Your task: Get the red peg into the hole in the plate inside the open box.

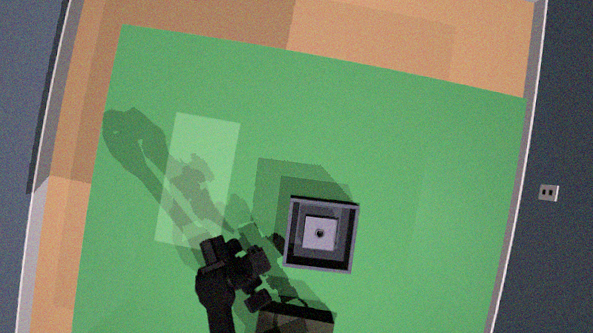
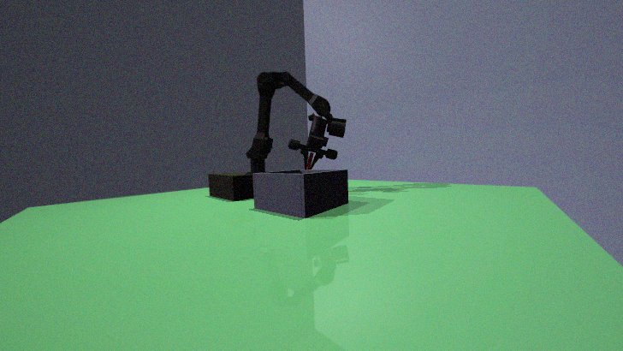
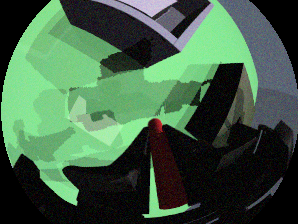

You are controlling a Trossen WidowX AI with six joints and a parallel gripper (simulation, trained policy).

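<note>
My gripper tip is now 15 cm to the left of the pale plate, 14 cm short of it and 4 cm above it. Also, from my gripper tip: red peg: 3 cm above, 1 cm to the left; box: 15 cm to the right, 14 cm ahead, 6 cm below.
</note>
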